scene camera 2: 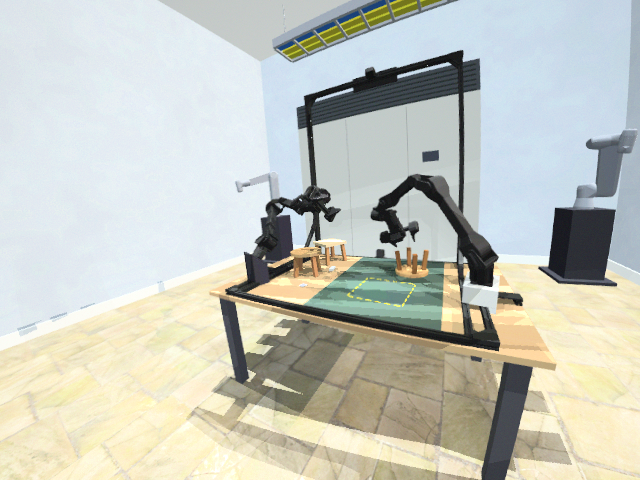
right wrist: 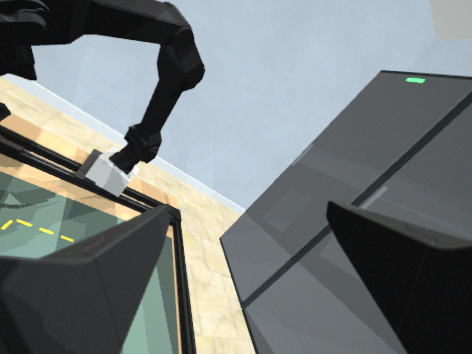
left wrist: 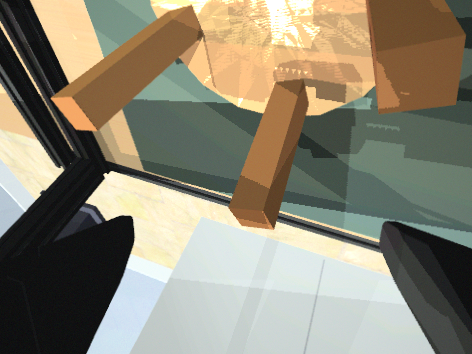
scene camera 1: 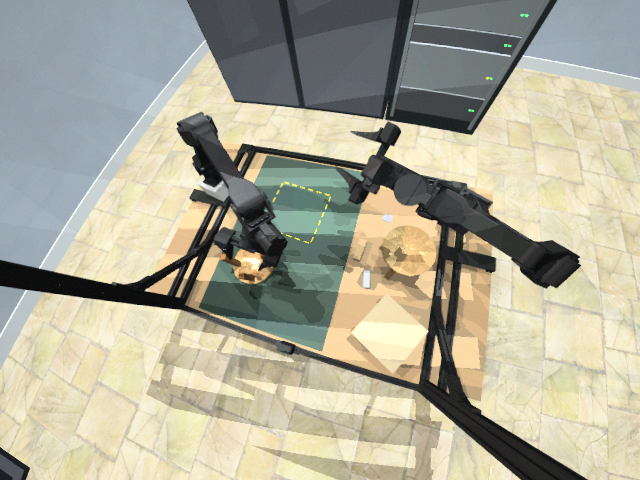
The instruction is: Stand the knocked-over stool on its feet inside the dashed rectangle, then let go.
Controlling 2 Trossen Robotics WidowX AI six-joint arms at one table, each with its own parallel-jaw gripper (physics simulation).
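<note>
The knocked-over stool is upside down on the green mat, its round seat down and its orange-brown legs pointing up. It is outside the dashed yellow rectangle. My left gripper is open and empty, just above the stool's legs. In the left wrist view one leg rises between the open fingers' directions, beyond the tips. My right gripper is open and empty, high above the table's far side in scene camera 1.
A round-topped stool and a square-topped stool stand upright beside the mat. A pale block, a wooden block and a small white piece lie near them. Black frame rails edge the table.
</note>
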